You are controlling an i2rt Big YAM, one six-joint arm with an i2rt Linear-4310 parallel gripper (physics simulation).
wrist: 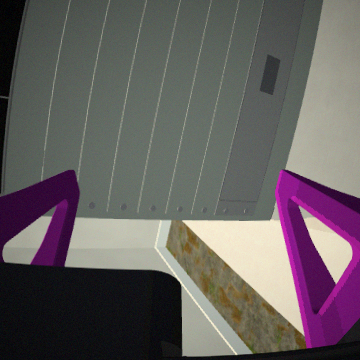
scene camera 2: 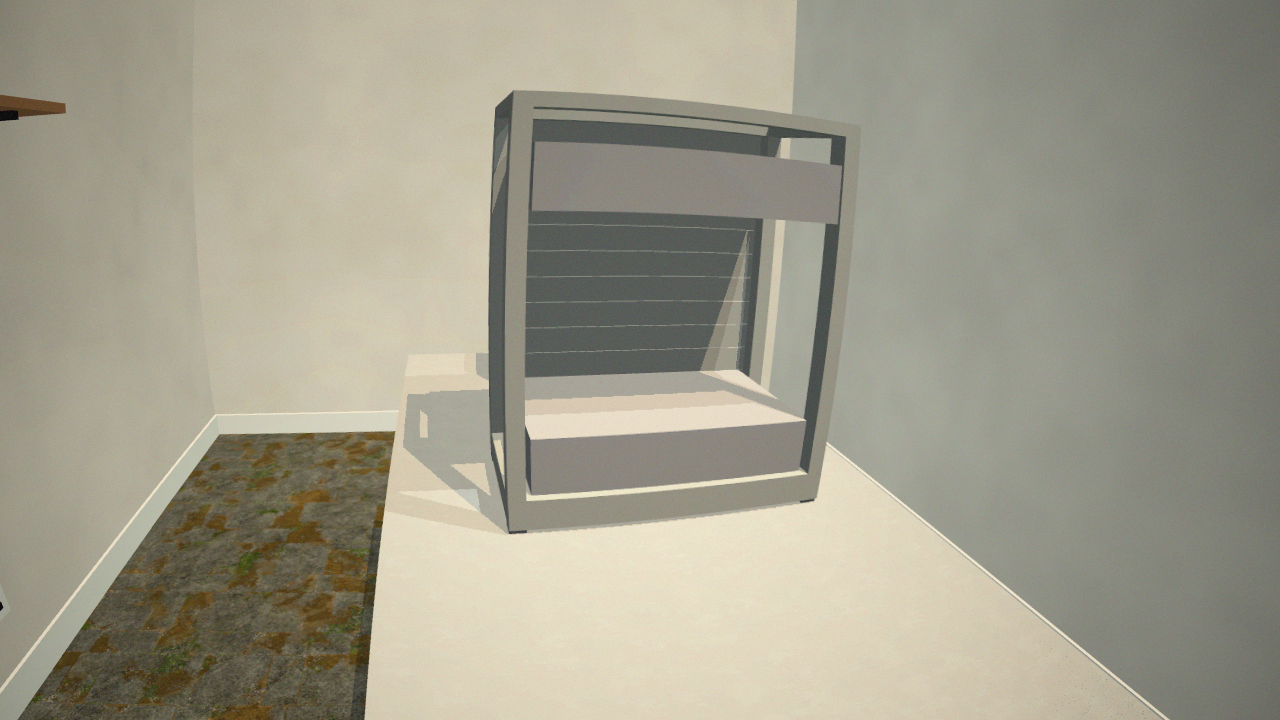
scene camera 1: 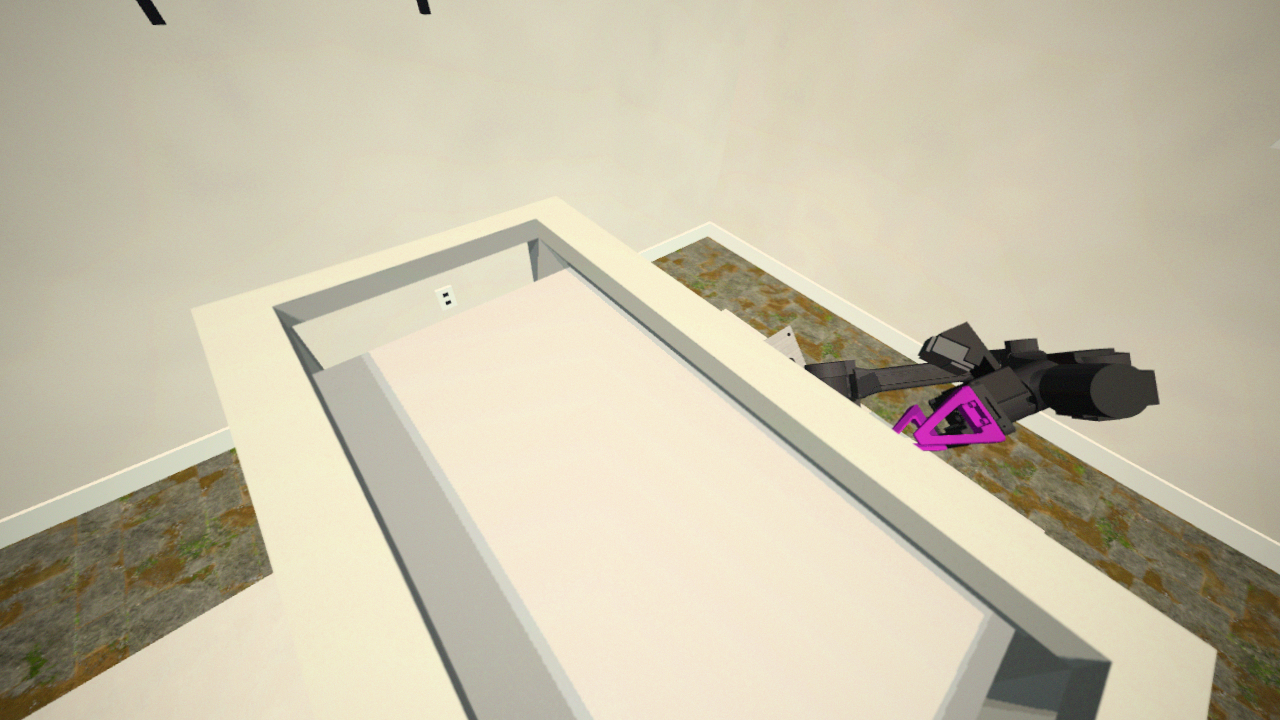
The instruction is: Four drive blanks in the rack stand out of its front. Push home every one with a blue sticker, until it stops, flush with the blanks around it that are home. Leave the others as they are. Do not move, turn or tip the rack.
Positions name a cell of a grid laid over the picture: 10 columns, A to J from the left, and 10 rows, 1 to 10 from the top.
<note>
I see my gripper (scene camera 1: H7) and a rack (scene camera 1: E7).
The rack is seen too in the wrist view (wrist: E4) and in scene camera 2 (scene camera 2: E4). My gripper is seen too in the wrist view (wrist: E6).
</note>
